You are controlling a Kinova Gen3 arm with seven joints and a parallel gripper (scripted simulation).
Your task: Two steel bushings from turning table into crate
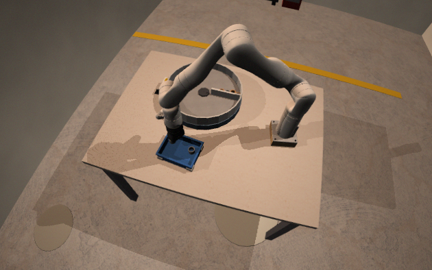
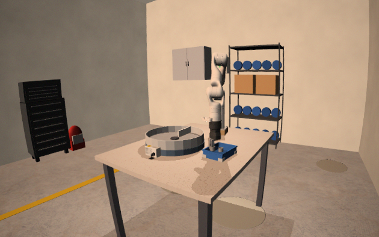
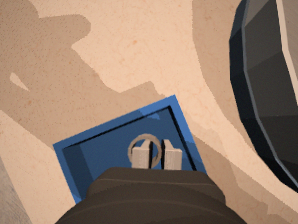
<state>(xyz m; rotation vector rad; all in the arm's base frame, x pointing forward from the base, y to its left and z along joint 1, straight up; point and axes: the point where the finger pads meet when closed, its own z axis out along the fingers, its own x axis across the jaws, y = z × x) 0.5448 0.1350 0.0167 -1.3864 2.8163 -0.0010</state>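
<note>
Now: hand 4 cm past the blue crate, 4 cm to the right of it and 4 cm above it.
</note>
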